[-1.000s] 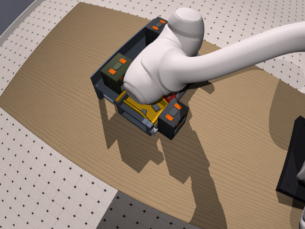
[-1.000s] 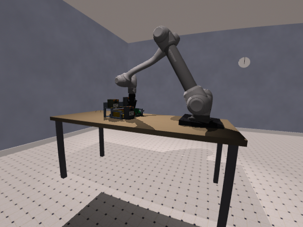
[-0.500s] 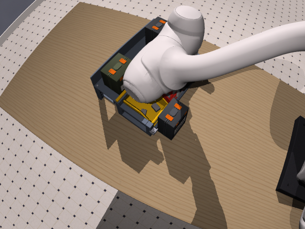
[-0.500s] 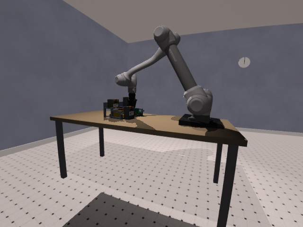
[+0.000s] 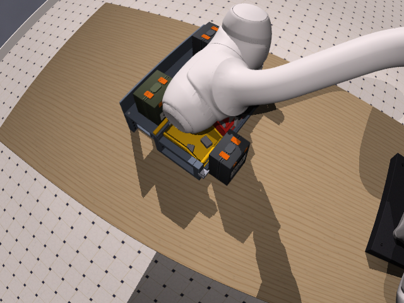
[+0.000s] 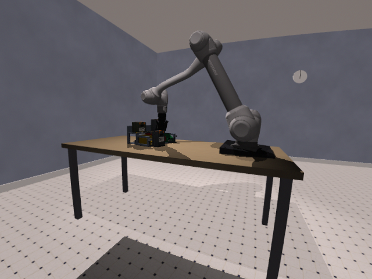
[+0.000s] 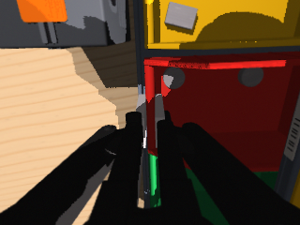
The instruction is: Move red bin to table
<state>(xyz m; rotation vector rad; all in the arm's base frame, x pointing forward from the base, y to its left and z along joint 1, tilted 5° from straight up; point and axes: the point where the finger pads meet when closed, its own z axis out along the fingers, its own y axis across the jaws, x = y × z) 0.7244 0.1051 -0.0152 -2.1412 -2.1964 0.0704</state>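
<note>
The red open bin is 80 mm ahead of my hand and 20 mm below it. The rest, counted from my hand: green bin 80 mm ahead, 110 mm to the right, 40 mm below; yellow bin 80 mm ahead, 110 mm to the left, 40 mm below.
</note>
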